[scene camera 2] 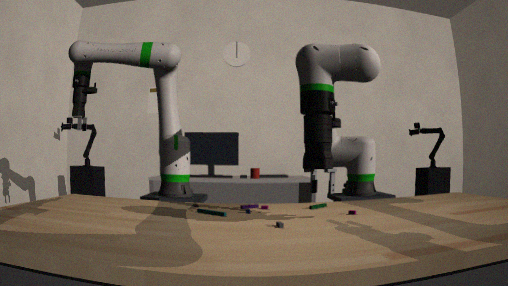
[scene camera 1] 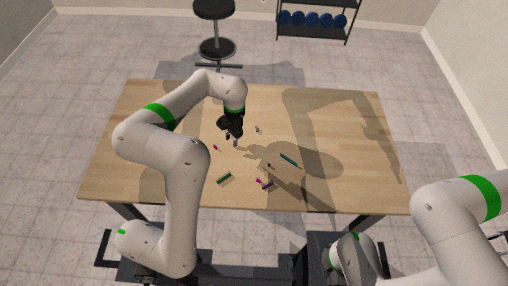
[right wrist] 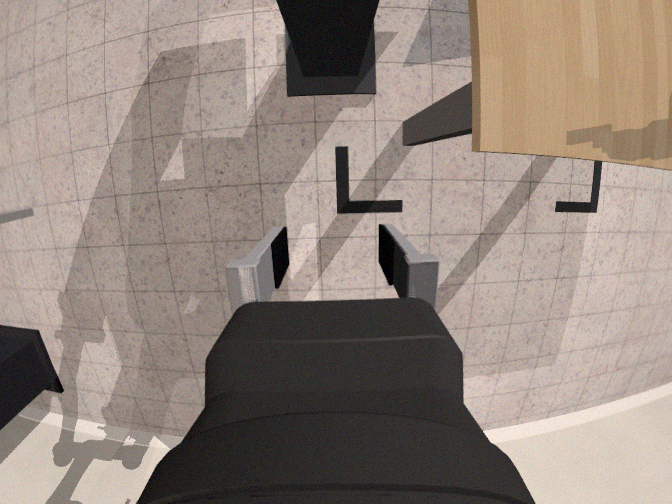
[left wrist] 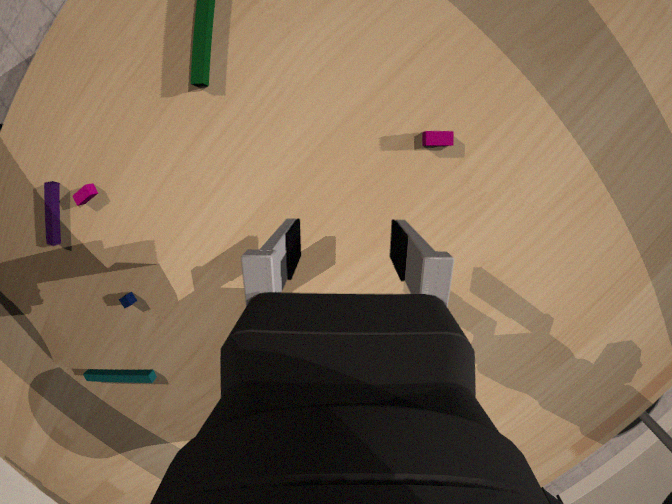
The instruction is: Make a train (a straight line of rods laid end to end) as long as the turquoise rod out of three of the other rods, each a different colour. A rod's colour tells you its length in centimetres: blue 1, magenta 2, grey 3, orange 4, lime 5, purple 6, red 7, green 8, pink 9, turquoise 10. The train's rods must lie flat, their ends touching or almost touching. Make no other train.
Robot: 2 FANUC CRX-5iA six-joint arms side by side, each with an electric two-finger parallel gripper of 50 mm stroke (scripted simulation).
Labels:
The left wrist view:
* my left gripper: 345, 238
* turquoise rod: 97, 375
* purple rod: 51, 189

